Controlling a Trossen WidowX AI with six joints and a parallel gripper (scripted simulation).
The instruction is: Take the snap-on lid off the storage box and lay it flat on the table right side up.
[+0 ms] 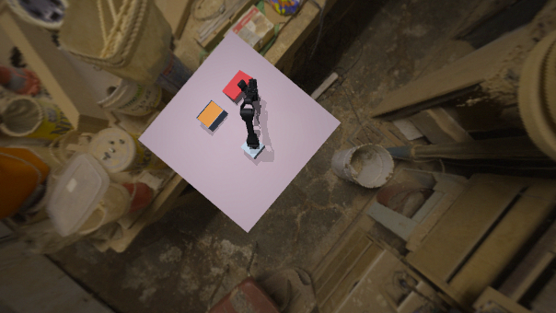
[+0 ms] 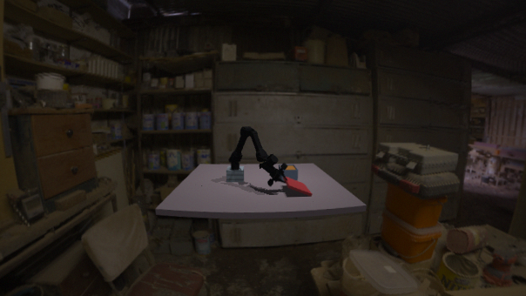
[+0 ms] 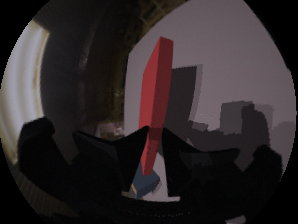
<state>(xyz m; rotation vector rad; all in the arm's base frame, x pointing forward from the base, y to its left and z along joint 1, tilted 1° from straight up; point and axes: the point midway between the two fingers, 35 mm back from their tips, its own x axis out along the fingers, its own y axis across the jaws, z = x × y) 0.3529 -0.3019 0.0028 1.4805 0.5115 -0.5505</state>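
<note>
The red lid lies 80 mm ahead of my gripper tip and 30 mm below it. From my gripper tip the other things lie so: blue storage box: 340 mm to the left, 70 mm ahead, 20 mm below.
</note>
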